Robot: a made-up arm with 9 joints. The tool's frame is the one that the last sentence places.
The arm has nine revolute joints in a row. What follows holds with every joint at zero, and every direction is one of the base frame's. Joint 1 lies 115.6 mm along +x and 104.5 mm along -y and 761.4 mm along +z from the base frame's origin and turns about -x. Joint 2 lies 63.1 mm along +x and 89.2 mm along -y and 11.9 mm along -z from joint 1 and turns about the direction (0.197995, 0.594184, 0.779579). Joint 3 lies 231.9 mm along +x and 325.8 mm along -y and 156.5 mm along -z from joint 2 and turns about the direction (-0.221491, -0.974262, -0.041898). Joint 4 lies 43.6 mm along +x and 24.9 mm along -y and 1.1 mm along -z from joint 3 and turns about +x. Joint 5 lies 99.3 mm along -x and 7.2 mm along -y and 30.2 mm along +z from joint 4 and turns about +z. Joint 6 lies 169.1 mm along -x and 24.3 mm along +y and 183.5 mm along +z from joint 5 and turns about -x. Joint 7 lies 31.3 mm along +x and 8 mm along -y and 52 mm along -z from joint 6 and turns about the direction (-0.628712, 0.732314, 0.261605). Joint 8 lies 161.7 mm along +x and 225.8 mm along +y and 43.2 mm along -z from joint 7 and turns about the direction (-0.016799, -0.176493, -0.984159). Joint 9 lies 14.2 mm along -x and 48.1 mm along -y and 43.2 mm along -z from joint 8 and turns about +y. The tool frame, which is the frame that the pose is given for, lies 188.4 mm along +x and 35.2 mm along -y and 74.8 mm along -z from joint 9; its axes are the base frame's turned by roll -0.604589, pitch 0.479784 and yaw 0.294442 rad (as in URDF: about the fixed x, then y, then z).
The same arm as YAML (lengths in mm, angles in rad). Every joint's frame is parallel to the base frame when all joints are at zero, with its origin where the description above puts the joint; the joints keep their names.
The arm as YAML. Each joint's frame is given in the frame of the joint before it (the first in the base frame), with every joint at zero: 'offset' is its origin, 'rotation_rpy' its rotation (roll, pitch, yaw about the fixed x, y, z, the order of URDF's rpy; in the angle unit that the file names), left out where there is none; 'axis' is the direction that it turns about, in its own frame. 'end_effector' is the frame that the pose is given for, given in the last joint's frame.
length_unit: mm
angle_unit: rad
chain:
  - id: joint 1
    offset: [115.6, -104.5, 761.4]
    axis: [-1.0, 0.0, 0.0]
  - id: joint 2
    offset: [63.1, -89.2, -11.9]
    axis: [0.197995, 0.594184, 0.779579]
  - id: joint 3
    offset: [231.9, -325.8, -156.5]
    axis: [-0.221491, -0.974262, -0.041898]
  - id: joint 4
    offset: [43.6, -24.9, -1.1]
    axis: [1.0, 0.0, 0.0]
  - id: joint 5
    offset: [-99.3, -7.2, 30.2]
    axis: [0.0, 0.0, 1.0]
  - id: joint 6
    offset: [-169.1, 24.3, 183.5]
    axis: [-1.0, 0.0, 0.0]
  - id: joint 7
    offset: [31.3, -8.0, -52.0]
    axis: [-0.628712, 0.732314, 0.261605]
  - id: joint 8
    offset: [161.7, 225.8, -43.2]
    axis: [-0.016799, -0.176493, -0.984159]
  - id: joint 9
    offset: [-14.2, -48.1, -43.2]
    axis: [0.0, 1.0, 0.0]
end_effector:
  offset: [188.4, -35.2, -74.8]
  rotation_rpy: [-0.6046, 0.4798, 0.2944]

